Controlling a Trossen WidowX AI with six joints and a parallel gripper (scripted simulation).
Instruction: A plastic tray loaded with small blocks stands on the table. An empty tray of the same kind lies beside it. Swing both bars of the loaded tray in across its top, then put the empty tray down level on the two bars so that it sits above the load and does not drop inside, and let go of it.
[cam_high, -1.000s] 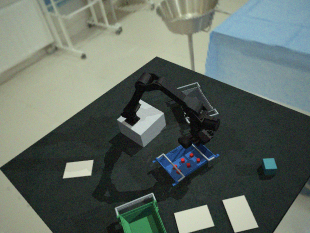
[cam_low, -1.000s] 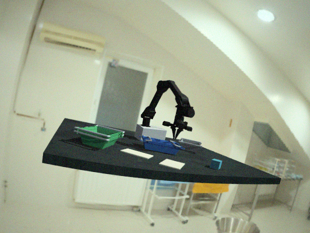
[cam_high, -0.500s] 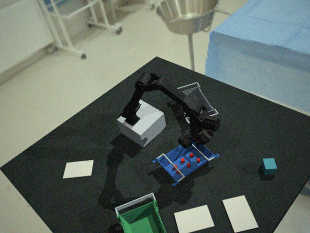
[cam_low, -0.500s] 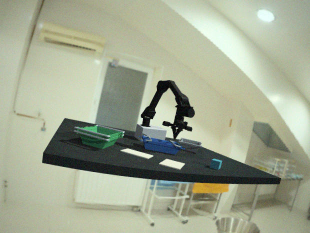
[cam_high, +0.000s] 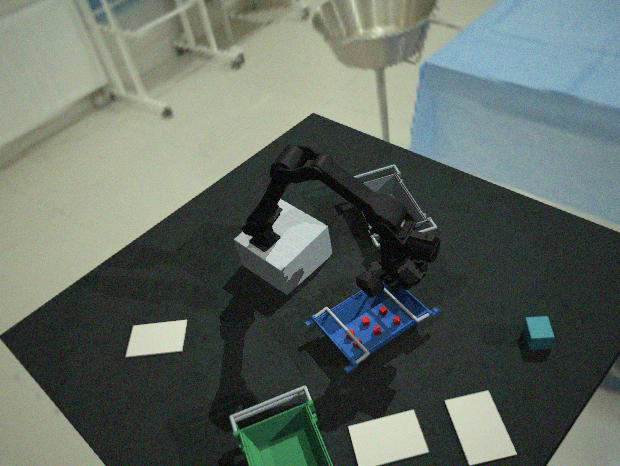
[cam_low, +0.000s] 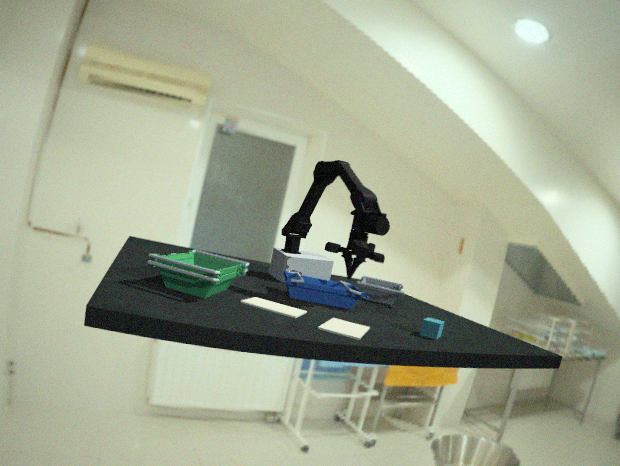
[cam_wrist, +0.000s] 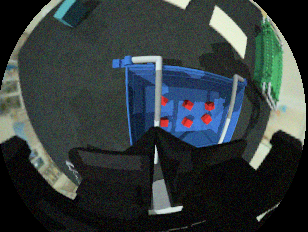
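Now: the grey tray 24 cm behind my gripper tip, 27 cm to the left of it and 4 cm below it. The rest, counted from my gripper tip: teal block 31 cm ahead, 14 cm to the left, 6 cm below.
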